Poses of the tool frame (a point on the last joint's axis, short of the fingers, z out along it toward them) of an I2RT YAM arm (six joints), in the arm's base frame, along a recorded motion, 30 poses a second.
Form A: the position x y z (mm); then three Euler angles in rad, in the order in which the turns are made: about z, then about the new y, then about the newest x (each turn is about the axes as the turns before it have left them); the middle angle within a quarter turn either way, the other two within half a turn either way.
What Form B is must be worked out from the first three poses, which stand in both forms.
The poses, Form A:
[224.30, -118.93, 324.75, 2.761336, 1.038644, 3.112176]
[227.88, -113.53, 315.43, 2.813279, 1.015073, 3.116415]
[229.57, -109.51, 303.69, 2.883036, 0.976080, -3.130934]
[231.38, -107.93, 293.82, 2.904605, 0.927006, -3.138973]
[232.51, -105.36, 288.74, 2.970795, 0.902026, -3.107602]
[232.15, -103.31, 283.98, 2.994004, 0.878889, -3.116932]
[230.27, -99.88, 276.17, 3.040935, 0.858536, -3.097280]
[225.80, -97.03, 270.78, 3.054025, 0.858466, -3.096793]
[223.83, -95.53, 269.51, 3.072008, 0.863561, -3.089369]
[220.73, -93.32, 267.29, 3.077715, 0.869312, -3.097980]
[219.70, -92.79, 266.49, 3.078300, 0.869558, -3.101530]
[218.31, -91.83, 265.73, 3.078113, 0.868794, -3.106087]
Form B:
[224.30, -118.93, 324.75, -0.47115, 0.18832, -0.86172, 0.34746, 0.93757, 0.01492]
[227.88, -113.53, 315.43, -0.49938, 0.17011, -0.84952, 0.30210, 0.95318, 0.01328]
[229.57, -109.51, 303.69, -0.54165, 0.14325, -0.82831, 0.26421, 0.96445, -0.00597]
[231.38, -107.93, 293.82, -0.58345, 0.14092, -0.79983, 0.23681, 0.97155, -0.00157]
[232.51, -105.36, 288.74, -0.61100, 0.10538, -0.78458, 0.19615, 0.98035, -0.02107]
[232.15, -103.31, 283.98, -0.63107, 0.09382, -0.77003, 0.16579, 0.98604, -0.01573]
[230.27, -99.88, 276.17, -0.65024, 0.06567, -0.75689, 0.13375, 0.99059, -0.02895]
[225.80, -97.03, 270.78, -0.65109, 0.05716, -0.75684, 0.12113, 0.99220, -0.02927]
[223.83, -95.53, 269.51, -0.64816, 0.04518, -0.76016, 0.10902, 0.99346, -0.03392]
[220.73, -93.32, 267.29, -0.64404, 0.04120, -0.76389, 0.09701, 0.99489, -0.02814]
[219.70, -92.79, 266.49, -0.64387, 0.04081, -0.76404, 0.09374, 0.99526, -0.02584]
[218.31, -91.83, 265.73, -0.64445, 0.04096, -0.76355, 0.09045, 0.99564, -0.02292]

